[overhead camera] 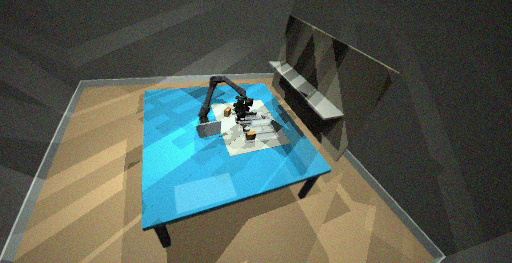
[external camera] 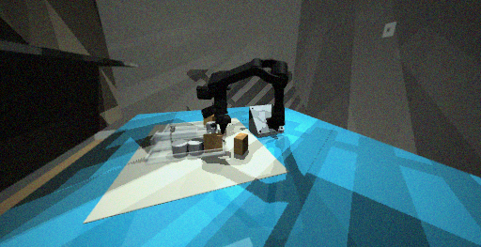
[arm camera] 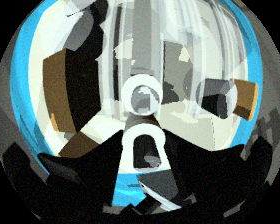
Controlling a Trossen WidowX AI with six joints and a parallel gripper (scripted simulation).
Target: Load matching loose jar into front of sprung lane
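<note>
My gripper tip is 10 cm short of the cream mat, 3 cm to the left of it and 5 cm above it. The rest, counted from my gripper tip: pusher lane: 18 cm ahead, 4 cm to the right, 3 cm below.
</note>
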